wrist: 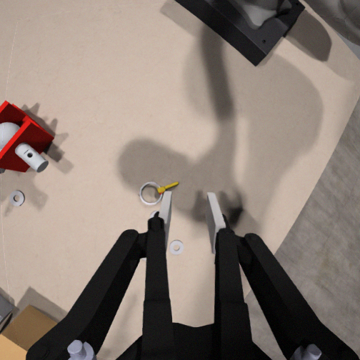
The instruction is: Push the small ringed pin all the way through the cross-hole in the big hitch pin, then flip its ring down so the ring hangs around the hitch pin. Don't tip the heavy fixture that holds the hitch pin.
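The small yellow pin (pixel 170 186) lies on the table top near the middle of the wrist view, and its silver ring (pixel 141 195) lies flat to the left of it. My gripper (pixel 188 202) is partly open with nothing between its fingers. It is above the table, and its left fingertip shows just right of and below the ringed pin. The red fixture (pixel 39 134) stands upright at the left edge, partly out of view. The grey hitch pin (pixel 35 160) sticks out of it toward the lower right, and its small dark cross-hole shows near the outer end.
A washer (pixel 17 198) lies below the fixture. Another washer (pixel 176 247) lies below the fingertips, and a third is partly hidden by the left finger. A cardboard-coloured box (pixel 31 327) is at the lower left. A black block (pixel 240 37) stands at the top right. The table edge runs along the right.
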